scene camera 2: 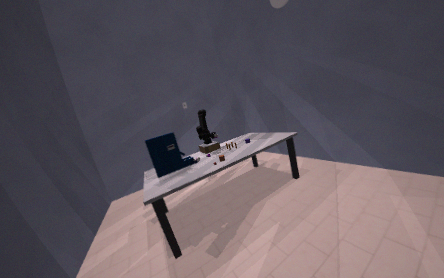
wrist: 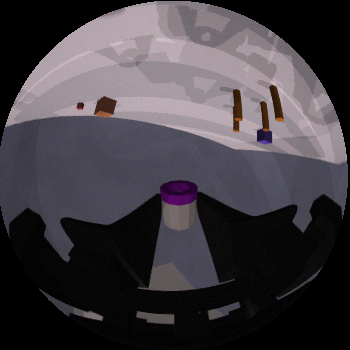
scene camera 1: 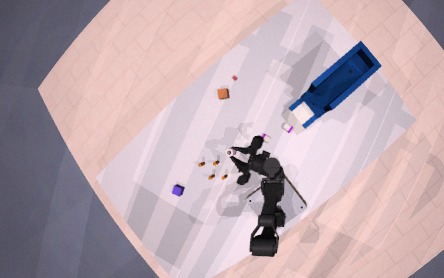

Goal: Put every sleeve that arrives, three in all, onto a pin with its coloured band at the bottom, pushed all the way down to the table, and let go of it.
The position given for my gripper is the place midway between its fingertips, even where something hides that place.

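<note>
On scene camera 1 you'd be looking at my gripper (scene camera 1: 230,151), and there's a white chute mouth (scene camera 1: 298,115) there too. The wrist view has my gripper in it as well, at (wrist: 178,197).
</note>
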